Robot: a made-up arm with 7 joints.
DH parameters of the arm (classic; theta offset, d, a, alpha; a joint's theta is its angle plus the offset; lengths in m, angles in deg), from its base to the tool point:
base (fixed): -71.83 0 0.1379 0
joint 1: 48.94 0 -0.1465 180
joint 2: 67.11 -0.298 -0.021 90
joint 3: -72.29 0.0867 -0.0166 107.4
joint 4: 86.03 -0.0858 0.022 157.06
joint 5: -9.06 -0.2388 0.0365 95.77
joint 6: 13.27 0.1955 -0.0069 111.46
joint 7: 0 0.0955 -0.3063 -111.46
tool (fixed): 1.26 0.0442 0 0
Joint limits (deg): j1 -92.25..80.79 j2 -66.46..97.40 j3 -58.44..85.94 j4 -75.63..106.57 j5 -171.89..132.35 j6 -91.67..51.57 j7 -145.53..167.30
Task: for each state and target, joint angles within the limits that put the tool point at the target. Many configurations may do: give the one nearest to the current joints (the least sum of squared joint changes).
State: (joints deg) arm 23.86 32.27 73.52 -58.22 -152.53 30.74 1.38
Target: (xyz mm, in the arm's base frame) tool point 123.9 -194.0 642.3
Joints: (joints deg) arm 29.71 22.29 72.94 -49.71 -166.75 14.49 34.60
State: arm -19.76 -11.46 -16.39 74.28 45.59 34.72 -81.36
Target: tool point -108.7 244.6 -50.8
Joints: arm 14.83 -16.37 14.08 81.12 65.12 47.43 -143.40
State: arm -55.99 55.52 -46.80 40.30 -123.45 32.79 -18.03
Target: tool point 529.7 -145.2 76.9
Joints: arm -81.53 47.40 -53.80 40.94 -133.11 35.80 -25.40
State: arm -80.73 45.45 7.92 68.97 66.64 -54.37 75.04
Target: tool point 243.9 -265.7 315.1
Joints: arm -92.25 46.31 -2.13 70.08 53.01 -56.31 124.21
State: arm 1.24 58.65 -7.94 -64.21 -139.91 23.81 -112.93
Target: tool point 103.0 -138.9 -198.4
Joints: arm -2.37 70.04 -20.14 -75.63 -110.69 24.68 -124.78
